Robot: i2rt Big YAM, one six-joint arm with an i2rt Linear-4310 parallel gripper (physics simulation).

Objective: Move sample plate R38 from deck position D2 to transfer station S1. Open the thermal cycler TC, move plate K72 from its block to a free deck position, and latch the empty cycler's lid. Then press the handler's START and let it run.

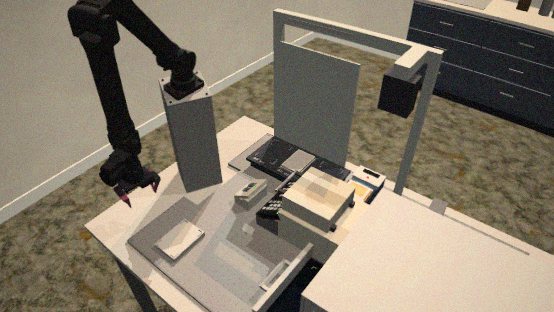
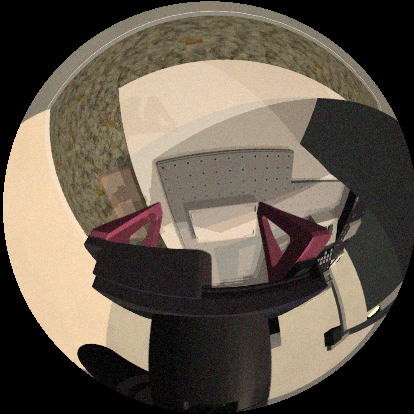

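Pixels of known places: gripper, fingertip midpoint: (image 1: pixel 142 199) (image 2: pixel 209 207); arm's base, link origin: (image 1: pixel 184 87).
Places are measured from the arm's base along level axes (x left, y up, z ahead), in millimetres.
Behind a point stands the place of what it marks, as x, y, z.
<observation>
My gripper (image 1: pixel 142 198) {-295, -271, 82} (image 2: pixel 209 207) {-295, -271, 82} is open and empty. It hangs above the left part of the table, up and left of a flat white plate-like piece (image 1: pixel 180 239) {-269, -390, 222} (image 2: pixel 225 222) {-266, -390, 209} on the grey perforated deck (image 1: pixel 145 241) {-352, -409, 123} (image 2: pixel 225 172) {-264, -409, 102}. No labels are readable, so I cannot tell R38 or K72. A beige boxy instrument (image 1: pixel 317 197) {51, -210, 547}, which looks like the thermal cycler, has its lid down; its inside is hidden. A dark keypad (image 1: pixel 271 209) {-5, -321, 405} (image 2: pixel 325 257) {121, -327, 380} is at its left side. A small light box (image 1: pixel 251 192) {15, -331, 290} with two dark buttons stands left of it.
A dark flat unit (image 1: pixel 265 151) {251, -364, 141} with a grey block (image 1: pixel 298 161) {277, -348, 299} lies behind. A grey column (image 1: pixel 195 145) {-36, -202, 63} carries the arm. An upright panel (image 1: pixel 315 105) {373, -130, 295} and a gantry post (image 1: pixel 419 130) {404, -74, 695} stand at the back. A large white-topped cabinet (image 1: pixel 430 250) {-83, -9, 922} is at the right.
</observation>
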